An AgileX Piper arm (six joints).
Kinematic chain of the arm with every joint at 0, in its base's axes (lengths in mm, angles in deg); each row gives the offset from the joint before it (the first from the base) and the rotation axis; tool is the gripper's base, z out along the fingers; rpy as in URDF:
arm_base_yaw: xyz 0 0 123 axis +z
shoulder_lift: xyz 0 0 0 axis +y
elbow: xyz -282.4 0 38.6 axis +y
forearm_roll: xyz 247.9 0 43.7 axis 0.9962 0 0.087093
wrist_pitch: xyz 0 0 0 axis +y
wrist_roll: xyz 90.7 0 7.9 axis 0.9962 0 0.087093
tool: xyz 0 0 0 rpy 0 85 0
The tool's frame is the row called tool.
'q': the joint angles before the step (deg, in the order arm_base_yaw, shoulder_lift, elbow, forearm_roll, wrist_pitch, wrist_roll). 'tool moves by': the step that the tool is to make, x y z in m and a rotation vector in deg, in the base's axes. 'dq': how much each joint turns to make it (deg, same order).
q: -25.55, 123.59, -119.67, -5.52, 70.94, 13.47
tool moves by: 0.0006, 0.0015, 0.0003, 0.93, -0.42, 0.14
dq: 0.00, -0.01, -0.08, 1.07, 0.10, -0.13
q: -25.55, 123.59, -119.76, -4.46, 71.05, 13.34
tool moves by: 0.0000, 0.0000, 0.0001, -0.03, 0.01, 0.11
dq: 0.00, 0.00, -0.02, 0.01, 0.01, -0.12
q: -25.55, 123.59, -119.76, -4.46, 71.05, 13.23
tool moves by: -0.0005, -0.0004, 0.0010, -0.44, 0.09, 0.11
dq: 0.00, -0.11, -0.02, -0.39, 0.01, -0.13
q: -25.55, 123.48, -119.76, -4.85, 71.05, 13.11
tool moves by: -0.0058, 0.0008, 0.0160, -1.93, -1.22, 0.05
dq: 0.00, -1.94, -0.01, -1.18, 0.00, -0.11
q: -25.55, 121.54, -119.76, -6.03, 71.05, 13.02
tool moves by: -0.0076, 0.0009, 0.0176, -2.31, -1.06, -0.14
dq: 0.00, -2.18, 0.02, -1.63, 0.21, -0.01
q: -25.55, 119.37, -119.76, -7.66, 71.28, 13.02
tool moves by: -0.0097, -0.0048, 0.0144, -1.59, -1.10, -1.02
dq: -0.90, -1.81, 0.01, -0.95, 0.12, 0.00
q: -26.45, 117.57, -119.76, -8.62, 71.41, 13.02
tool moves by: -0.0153, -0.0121, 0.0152, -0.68, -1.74, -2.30
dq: -2.32, -1.97, 0.00, 0.21, 0.11, -0.01
